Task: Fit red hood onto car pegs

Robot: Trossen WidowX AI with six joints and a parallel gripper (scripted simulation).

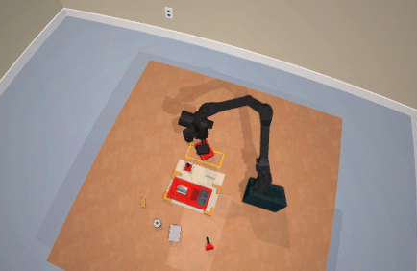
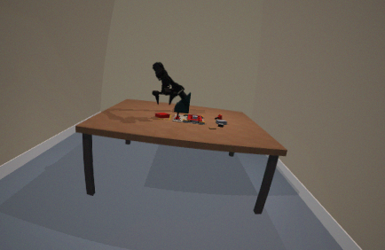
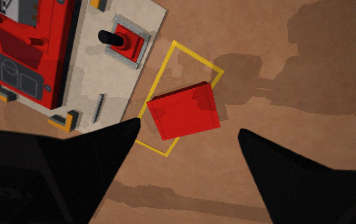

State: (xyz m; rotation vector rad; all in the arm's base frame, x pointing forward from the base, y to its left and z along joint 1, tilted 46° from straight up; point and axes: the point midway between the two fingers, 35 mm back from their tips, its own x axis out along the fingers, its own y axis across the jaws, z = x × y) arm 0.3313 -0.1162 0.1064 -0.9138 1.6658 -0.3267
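My gripper tip is 20 mm past the red hood and 80 mm above it. The rest, counted from my gripper tip: tan block: 180 mm ahead, 360 mm to the left, 90 mm below.
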